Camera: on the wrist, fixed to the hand. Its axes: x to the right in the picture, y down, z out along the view.
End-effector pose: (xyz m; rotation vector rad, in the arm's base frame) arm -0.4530 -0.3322 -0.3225 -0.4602 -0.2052 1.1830
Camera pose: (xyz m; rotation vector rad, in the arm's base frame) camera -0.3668 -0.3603 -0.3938 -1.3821 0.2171 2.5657
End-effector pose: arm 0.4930 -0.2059 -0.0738 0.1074 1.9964 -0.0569
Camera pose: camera 0.3891 -0.2448 -0.0423 1.3418 1.6392 1.5124
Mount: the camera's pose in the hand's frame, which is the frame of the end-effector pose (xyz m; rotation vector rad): 0.0122 -0.0490 -0.1037 -0.5166 0.3201 1.5798
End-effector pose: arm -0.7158 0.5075 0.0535 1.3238 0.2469 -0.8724
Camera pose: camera -0.7085 0.5974 -0.0184 0.7718 -0.3228 0.7069
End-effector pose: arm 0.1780 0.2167 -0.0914 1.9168 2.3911 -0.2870
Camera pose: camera 0.1345 0.2374 0.0134 2.8109 0.3081 0.6612
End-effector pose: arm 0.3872 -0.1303 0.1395 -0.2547 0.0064 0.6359
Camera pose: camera 0.4333 -0.1857 0.0494 -0.8693 0.3873 2.1681
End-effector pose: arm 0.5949 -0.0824 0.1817 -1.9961 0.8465 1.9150
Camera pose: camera 0.7078 -0.1032 0.1705 0.8720 -1.2614 -1.1514
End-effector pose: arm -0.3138 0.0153 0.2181 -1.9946 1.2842 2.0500
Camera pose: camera -0.2044 -0.0144 0.1969 0.5177 -1.2841 -0.9941
